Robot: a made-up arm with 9 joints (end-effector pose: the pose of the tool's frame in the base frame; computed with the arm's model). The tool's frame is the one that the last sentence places.
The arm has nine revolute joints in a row. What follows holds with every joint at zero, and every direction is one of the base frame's. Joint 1 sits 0.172 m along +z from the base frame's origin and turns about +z. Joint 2 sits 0.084 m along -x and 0.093 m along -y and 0.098 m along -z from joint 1 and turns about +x. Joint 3 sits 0.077 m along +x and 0.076 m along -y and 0.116 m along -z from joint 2 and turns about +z. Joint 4 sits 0.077 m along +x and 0.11 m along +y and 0.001 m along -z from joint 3 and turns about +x. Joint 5 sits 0.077 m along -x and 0.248 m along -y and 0.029 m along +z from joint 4 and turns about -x. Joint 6 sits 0.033 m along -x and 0.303 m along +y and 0.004 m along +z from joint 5 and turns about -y. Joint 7 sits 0.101 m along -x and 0.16 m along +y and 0.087 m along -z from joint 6 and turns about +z. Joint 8 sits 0.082 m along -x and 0.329 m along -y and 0.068 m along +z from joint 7 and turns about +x. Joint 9 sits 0.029 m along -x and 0.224 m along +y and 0.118 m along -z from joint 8 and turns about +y. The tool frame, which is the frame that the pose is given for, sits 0.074 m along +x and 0.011 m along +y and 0.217 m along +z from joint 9; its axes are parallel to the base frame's.
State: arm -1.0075 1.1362 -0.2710 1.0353 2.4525 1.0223 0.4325 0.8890 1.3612
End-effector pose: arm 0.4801 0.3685 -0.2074 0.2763 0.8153 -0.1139
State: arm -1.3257 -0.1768 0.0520 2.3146 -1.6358 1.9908 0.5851 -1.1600 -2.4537
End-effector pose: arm 0.2024 -0.2439 -0.2589 -1.3201 0.3756 -2.5311
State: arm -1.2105 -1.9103 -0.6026 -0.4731 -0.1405 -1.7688 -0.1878 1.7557 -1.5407
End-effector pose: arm 0.3766 -0.2325 -0.0068 2.1465 1.0081 1.0537
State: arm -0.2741 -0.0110 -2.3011 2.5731 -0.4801 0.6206 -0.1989 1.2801 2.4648
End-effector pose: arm -0.0072 0.1299 -0.1800 -0.9258 -1.5608 0.5819
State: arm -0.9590 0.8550 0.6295 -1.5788 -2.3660 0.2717 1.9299 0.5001 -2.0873
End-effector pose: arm -0.2068 0.0243 0.3514 -1.6605 1.8496 -0.6242
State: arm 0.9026 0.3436 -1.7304 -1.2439 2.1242 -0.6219 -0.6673 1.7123 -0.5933
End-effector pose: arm -0.3462 0.0234 -0.0933 -1.7618 -0.4218 0.4789
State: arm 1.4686 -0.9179 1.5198 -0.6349 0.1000 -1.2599 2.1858 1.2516 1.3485
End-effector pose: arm 0.2369 -0.5019 -0.1313 1.2879 -1.5723 1.4524
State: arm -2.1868 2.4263 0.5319 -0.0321 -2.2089 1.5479 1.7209 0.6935 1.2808
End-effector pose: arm -0.0979 -0.1201 -0.5696 -0.3033 -3.0331 0.1155
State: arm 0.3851 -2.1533 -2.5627 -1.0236 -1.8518 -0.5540 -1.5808 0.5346 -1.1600
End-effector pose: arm 0.0159 0.8018 -0.1636 -1.2900 1.7614 1.4919
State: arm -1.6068 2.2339 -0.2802 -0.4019 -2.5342 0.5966 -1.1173 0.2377 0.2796
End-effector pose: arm -0.1770 0.3415 -0.3728 -1.4658 0.0796 -1.2787
